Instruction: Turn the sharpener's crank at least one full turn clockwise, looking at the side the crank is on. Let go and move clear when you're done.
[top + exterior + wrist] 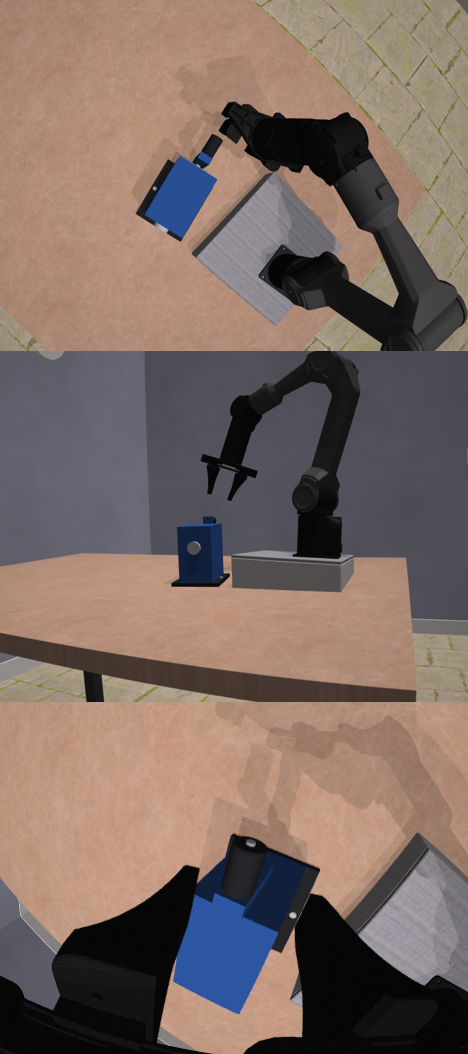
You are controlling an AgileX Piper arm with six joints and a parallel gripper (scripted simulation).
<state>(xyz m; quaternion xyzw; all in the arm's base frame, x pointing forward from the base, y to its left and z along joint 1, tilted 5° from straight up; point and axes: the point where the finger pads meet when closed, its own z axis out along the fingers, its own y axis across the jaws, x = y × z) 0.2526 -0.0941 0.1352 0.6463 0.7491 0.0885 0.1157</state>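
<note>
Right now the black crank handle is 20 mm ahead of my hand, 20 mm to the left of it and 60 mm below it. Also, from my hand: crank: 20 mm ahead, 30 mm to the left, 70 mm below.
</note>
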